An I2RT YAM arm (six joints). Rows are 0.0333 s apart.
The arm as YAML. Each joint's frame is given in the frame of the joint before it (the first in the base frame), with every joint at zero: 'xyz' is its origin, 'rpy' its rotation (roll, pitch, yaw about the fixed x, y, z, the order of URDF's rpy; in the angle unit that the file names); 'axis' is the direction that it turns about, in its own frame. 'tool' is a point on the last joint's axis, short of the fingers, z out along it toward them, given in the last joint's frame.
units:
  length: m
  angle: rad
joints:
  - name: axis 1
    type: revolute
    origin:
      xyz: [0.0, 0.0, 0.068]
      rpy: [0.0, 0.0, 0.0]
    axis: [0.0, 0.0, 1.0]
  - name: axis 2
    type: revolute
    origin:
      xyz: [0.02, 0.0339, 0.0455]
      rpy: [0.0, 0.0, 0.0]
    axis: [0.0, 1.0, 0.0]
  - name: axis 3
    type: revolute
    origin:
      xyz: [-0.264, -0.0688, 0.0]
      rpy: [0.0, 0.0, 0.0]
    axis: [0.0, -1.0, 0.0]
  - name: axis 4
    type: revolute
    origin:
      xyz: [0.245, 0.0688, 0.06]
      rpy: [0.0, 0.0, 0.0]
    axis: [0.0, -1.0, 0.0]
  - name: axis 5
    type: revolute
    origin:
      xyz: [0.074, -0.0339, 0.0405]
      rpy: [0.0, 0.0, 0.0]
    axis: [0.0, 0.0, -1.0]
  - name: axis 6
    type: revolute
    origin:
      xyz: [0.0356, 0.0, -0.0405]
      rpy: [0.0, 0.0, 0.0]
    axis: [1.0, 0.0, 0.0]
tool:
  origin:
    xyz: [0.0, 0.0, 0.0]
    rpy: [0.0, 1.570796, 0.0]
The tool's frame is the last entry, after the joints.
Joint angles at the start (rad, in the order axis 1, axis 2, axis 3, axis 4, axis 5, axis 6):
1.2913 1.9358 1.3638 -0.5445 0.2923 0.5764
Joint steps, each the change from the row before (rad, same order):
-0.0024 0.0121 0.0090 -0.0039 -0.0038 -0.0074
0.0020 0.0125 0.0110 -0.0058 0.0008 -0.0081
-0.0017 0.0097 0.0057 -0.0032 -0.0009 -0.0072
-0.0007 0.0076 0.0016 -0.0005 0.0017 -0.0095
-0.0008 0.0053 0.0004 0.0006 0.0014 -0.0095
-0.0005 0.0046 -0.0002 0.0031 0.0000 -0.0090
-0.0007 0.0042 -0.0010 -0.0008 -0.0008 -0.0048
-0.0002 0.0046 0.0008 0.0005 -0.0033 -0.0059
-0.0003 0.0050 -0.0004 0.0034 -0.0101 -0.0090
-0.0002 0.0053 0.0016 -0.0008 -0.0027 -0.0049
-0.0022 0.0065 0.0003 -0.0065 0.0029 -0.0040
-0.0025 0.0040 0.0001 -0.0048 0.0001 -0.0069
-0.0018 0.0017 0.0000 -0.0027 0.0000 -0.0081
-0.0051 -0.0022 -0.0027 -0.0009 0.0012 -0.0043
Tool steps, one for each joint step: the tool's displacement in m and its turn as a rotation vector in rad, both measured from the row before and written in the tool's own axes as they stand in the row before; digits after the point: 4 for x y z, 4 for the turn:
-0.0007 0.0005 0.0030 0.0017 0.0076 -0.0073
-0.0002 0.0019 0.0024 0.0034 0.0055 -0.0119
-0.0001 0.0002 0.0027 0.0037 0.0063 -0.0078
0.0006 0.0001 0.0025 0.0050 0.0044 -0.0107
0.0004 0.0000 0.0019 0.0037 0.0028 -0.0100
0.0004 0.0002 0.0017 0.0011 0.0014 -0.0091
0.0009 -0.0002 0.0018 0.0025 0.0054 -0.0059
0.0004 0.0003 0.0015 -0.0012 0.0044 -0.0067
0.0006 0.0005 0.0019 -0.0077 0.0066 -0.0093
0.0004 0.0003 0.0017 -0.0002 0.0051 -0.0059
0.0010 -0.0009 0.0025 0.0094 0.0094 -0.0055
0.0006 -0.0010 0.0017 0.0052 0.0074 -0.0071
0.0002 -0.0007 0.0008 0.0028 0.0038 -0.0077
-0.0004 -0.0022 0.0002 0.0040 0.0009 -0.0001

